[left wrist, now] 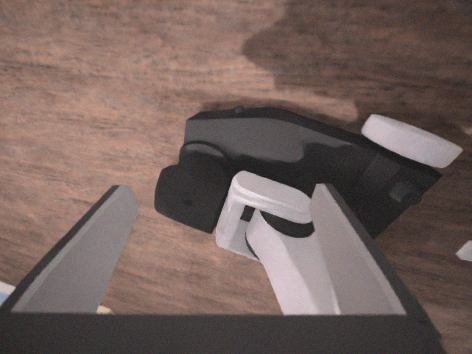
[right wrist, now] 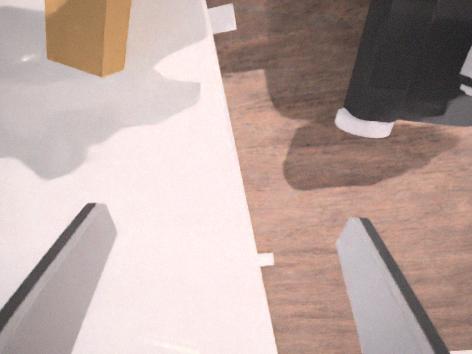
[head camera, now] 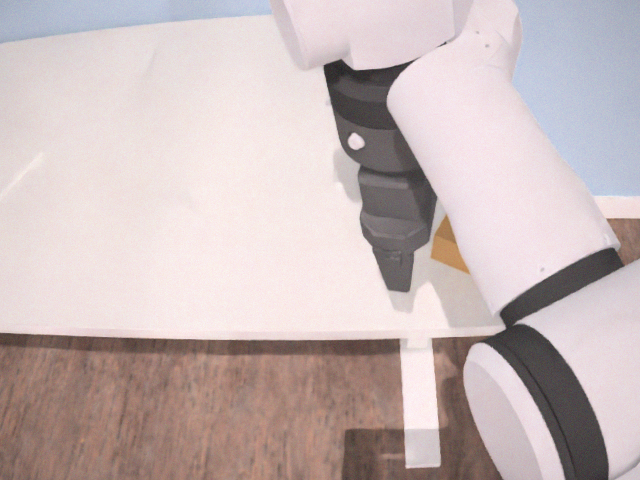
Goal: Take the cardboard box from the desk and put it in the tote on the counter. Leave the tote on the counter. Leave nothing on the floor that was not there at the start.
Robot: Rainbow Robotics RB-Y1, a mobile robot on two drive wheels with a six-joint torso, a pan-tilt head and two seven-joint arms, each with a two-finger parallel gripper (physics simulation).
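Pixels of known places: left gripper, fingertip midpoint: (left wrist: pixel 222 196); right gripper, fingertip midpoint: (right wrist: pixel 227 225) (head camera: pixel 409 238); robot's base, link origin: (right wrist: pixel 375 41).
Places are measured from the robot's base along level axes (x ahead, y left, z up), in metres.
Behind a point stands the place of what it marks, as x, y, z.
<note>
The cardboard box (head camera: pixel 450 252) @[0.565, 0.006, 0.749] (right wrist: pixel 82 35) @[0.584, -0.008, 0.770] is orange-brown and sits on the white desk (head camera: pixel 170 180) @[0.634, 0.447, 0.721] (right wrist: pixel 170 165) @[0.525, 0.160, 0.720]. In the head view it is partly hidden behind my right forearm; in the right wrist view it is cut off at the top left. My right gripper (head camera: pixel 399 287) (right wrist: pixel 227 225) @[0.418, 0.050, 0.948] is open and empty, pointing down over the desk's front part, to the left of the box in the head view. My left gripper (left wrist: pixel 222 196) @[-0.358, 0.270, 0.560] is open and empty above the wooden floor, with parts of the robot's body below it. The tote and the counter do not show.
The desk's front edge (head camera: pixel 217 334) @[0.398, 0.279, 0.710] runs across the head view, with a white desk leg foot (head camera: pixel 421 403) below it on the wooden floor (head camera: pixel 180 408) @[0.514, 0.570, 0.001]. A blue wall (head camera: pixel 584 103) @[1.356, -0.299, 0.446] stands behind. The robot's dark base (left wrist: pixel 260 137) @[-0.349, 0.168, 0.169] (right wrist: pixel 405 65) @[-0.033, 0.051, 0.191] shows in both wrist views.
</note>
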